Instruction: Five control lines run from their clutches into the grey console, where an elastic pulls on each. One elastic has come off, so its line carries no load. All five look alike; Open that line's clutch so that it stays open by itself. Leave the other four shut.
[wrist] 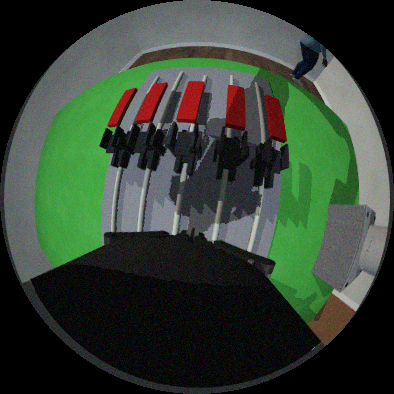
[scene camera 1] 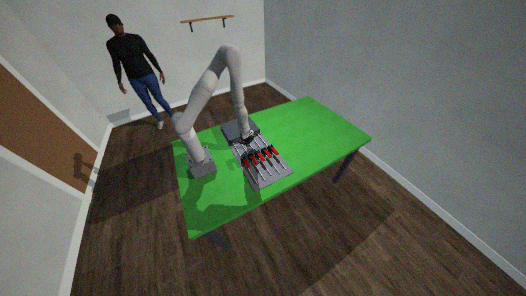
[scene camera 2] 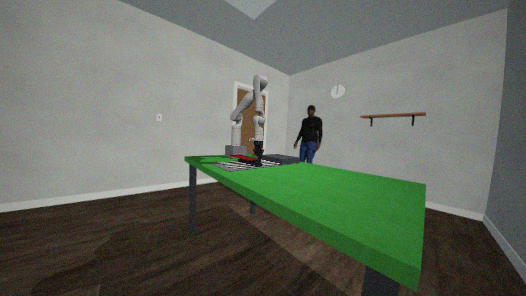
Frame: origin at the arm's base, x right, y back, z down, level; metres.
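Seen in the pictures: gripper, fingertip midpoint: (wrist: 192, 234) (scene camera 1: 248, 146); arm's base at its link origin: (scene camera 1: 198, 156) (scene camera 2: 235, 145).
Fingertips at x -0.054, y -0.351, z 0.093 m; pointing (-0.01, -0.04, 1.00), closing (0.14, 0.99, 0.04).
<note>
Offsets run from my fingertips to a thing's top centre. "spot": to the spot under its first point. Level surfaces: height alone.
My gripper (scene camera 1: 247, 141) (scene camera 2: 258, 164) (wrist: 192, 234) is shut and empty, low over the control lines between the clutches and the grey console @[dx -0.229, dy +0.008, dz -0.029 m] (scene camera 1: 234, 129) (scene camera 2: 281, 159). In the wrist view its tips lie between the middle line @[spot: dx +0.037, dy -0.029, dz +0.007 m] (wrist: 180, 200) and the line right of it @[spot: dx +0.034, dy +0.026, dz +0.007 m] (wrist: 219, 215); contact cannot be told. The clutches are black with red levers: far left (wrist: 122, 107), second @[dx +0.140, dy -0.102, dz -0.041 m] (wrist: 151, 103), middle (wrist: 191, 102), fourth @[dx +0.155, dy +0.007, dz -0.041 m] (wrist: 235, 107) and far right (wrist: 275, 118). All levers lie low, pointing away from the console. The console and elastics do not show in the wrist view.
The grey board @[dz +0.015 m] (scene camera 1: 286, 173) (wrist: 162, 200) lies on the green table @[dz +0.018 m] (scene camera 1: 320, 130) (scene camera 2: 340, 200) (wrist: 65, 175). The arm's base (scene camera 1: 202, 169) (scene camera 2: 235, 150) (wrist: 340, 245) stands beside the board. A person (scene camera 1: 132, 60) (scene camera 2: 311, 131) (wrist: 307, 57) stands beyond the table.
</note>
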